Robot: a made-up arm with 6 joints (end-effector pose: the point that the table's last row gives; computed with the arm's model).
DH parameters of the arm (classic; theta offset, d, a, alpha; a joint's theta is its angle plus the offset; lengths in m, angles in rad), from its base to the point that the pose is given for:
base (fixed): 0 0.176 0 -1.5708
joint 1: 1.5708 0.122 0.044 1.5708
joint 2: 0 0.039 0.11 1.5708
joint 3: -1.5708 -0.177 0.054 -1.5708
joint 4: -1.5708 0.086 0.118 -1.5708
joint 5: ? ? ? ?
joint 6: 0.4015 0 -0.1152 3.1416
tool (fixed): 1.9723 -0.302 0 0
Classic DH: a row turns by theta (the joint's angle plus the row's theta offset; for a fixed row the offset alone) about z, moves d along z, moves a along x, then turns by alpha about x.
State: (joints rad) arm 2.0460 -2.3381 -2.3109 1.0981 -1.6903 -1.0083
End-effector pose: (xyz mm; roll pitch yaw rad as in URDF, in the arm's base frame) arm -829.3 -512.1 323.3 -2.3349 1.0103 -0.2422
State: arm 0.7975 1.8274 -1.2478 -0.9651 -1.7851 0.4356
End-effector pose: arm -378.9 -236.1 -50.8 -2.0496 -0.9527 0.6063
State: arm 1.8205 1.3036 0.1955 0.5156 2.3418 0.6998
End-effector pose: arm 274.9 336.5 896.7 -2.8570 0.9272 -1.6048
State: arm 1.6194 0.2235 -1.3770 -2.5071 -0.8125 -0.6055
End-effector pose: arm -734.3 -153.7 298.0 -2.4665 0.2840 -0.0461
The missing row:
joint 5: 0 0.757 0.012 1.5708
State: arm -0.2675 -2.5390 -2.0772 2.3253 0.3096 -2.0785
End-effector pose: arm -345.0 -825.1 -314.2 -0.3287 -0.5077 -2.8935
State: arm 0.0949 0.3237 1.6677 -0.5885 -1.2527 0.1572
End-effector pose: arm 127.5 344.5 -693.7 0.2815 -1.3065 0.9208
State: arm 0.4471 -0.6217 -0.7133 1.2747 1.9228 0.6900
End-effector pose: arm -502.2 848.2 193.4 2.9173 -0.1659 -0.4740
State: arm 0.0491 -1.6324 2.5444 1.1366 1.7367 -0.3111
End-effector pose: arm 710.6 -342.7 -548.6 -2.5448 -1.0365 1.7312
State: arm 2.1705 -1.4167 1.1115 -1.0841 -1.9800 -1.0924
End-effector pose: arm 467.8 -509.6 221.1 -3.0545 -0.4917 1.3553
